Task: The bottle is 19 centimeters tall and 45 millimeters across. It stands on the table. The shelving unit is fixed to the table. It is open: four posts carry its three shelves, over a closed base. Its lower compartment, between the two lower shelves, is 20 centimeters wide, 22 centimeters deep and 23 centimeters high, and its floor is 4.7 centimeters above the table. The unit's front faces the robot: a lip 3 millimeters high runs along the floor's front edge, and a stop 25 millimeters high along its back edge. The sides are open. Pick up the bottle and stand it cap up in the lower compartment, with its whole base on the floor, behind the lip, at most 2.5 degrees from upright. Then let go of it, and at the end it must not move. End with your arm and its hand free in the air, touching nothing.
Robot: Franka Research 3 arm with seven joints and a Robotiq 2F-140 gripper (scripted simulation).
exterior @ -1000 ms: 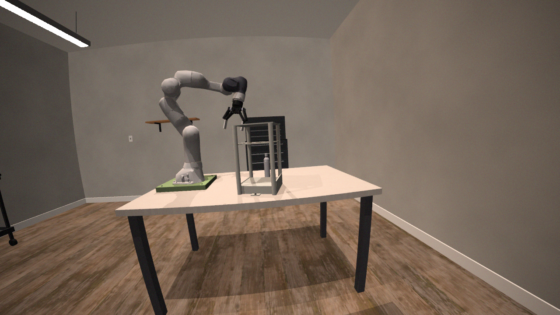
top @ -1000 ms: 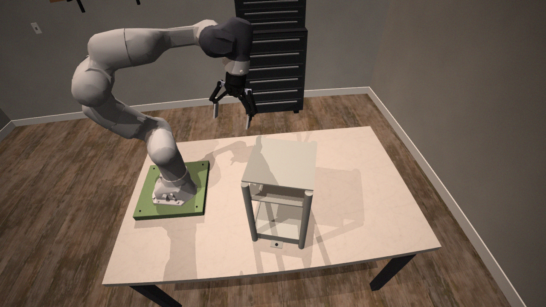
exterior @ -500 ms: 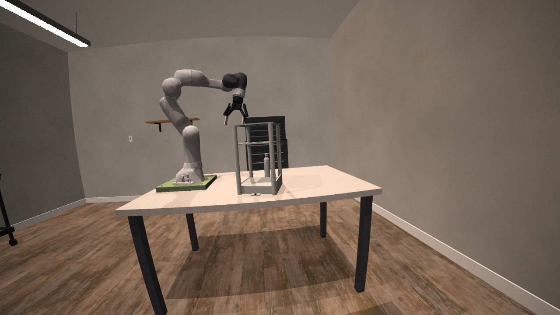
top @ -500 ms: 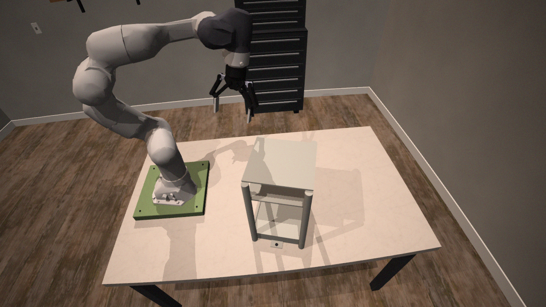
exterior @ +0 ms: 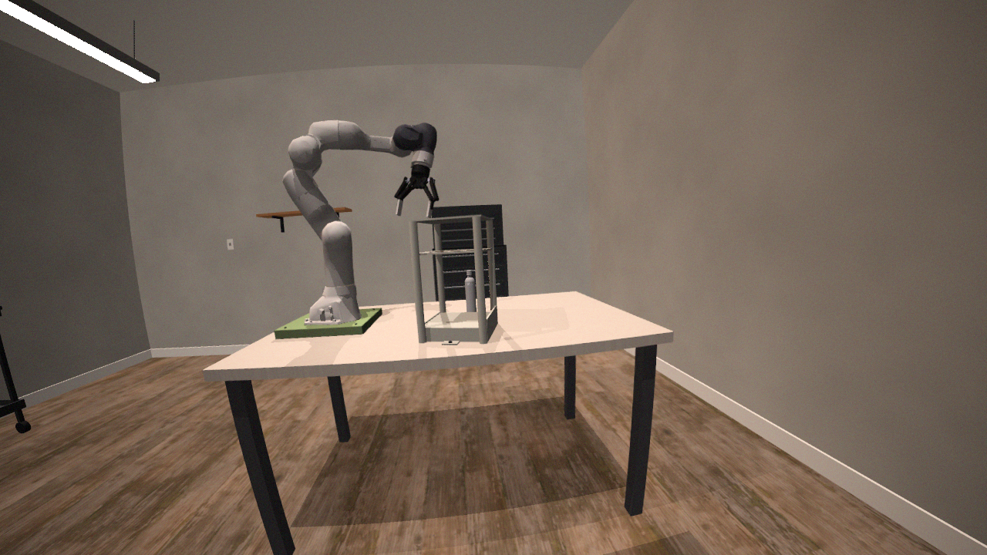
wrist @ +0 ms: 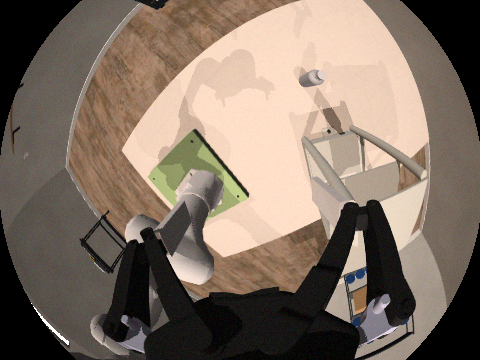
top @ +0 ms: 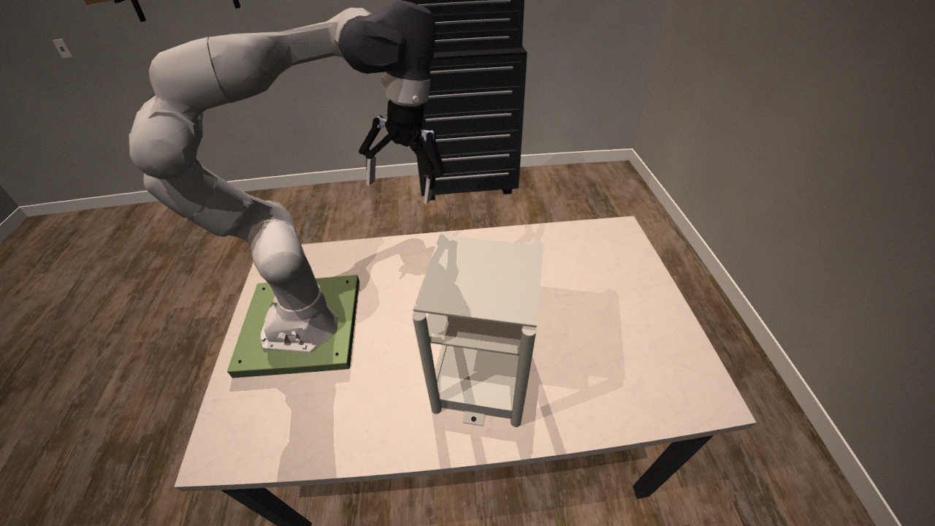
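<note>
My gripper is now 220 mm short of the grey bottle, 50 mm to the right of it and 320 mm above it. Also, from my hand: shelving unit: 160 mm ahead, 260 mm to the right, 240 mm below.
</note>
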